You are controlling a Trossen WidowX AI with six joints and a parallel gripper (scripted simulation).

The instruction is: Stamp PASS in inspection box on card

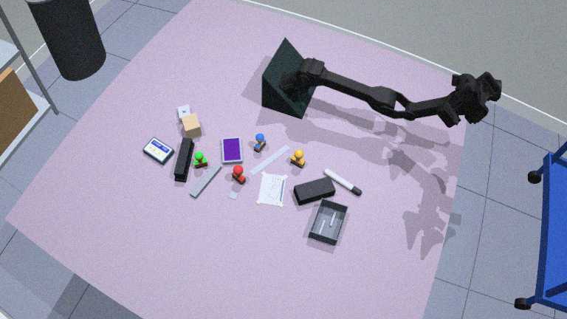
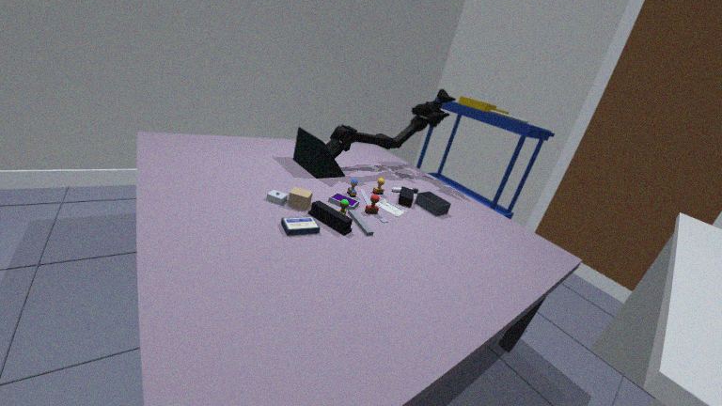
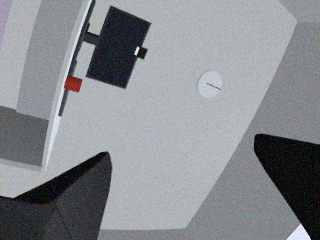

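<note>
Now: the green-knobbed stamp 680 mm to the right of my gripper tip, 370 mm below it and 110 mm ahead of it. Round my gripper tip: grey tray 370 mm below, 270 mm to the right, 190 mm ahead; yellow stamp 400 mm to the right, 370 mm below, 10 mm ahead; marker 380 mm below, 230 mm to the right, 50 mm ahead.
</note>
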